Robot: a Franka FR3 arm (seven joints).
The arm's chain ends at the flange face. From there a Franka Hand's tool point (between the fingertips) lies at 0.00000 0.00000 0.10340 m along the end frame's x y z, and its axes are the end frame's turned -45 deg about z.
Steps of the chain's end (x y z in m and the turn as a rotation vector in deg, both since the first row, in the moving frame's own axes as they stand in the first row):
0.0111, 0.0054, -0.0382, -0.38, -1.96, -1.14
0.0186, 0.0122, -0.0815, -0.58, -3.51, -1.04
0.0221, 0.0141, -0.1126, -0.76, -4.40, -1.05
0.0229, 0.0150, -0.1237, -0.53, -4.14, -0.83
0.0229, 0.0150, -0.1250, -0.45, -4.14, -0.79
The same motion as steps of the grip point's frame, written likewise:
0.0010, 0.0097, -0.0383, 1.12, -1.65, -1.14
-0.0007, 0.0181, -0.0817, 2.07, -2.89, -1.04
-0.0010, 0.0210, -0.1129, 2.57, -3.65, -1.05
-0.0004, 0.0222, -0.1240, 2.55, -3.30, -0.83
-0.0003, 0.0221, -0.1253, 2.61, -3.25, -0.79

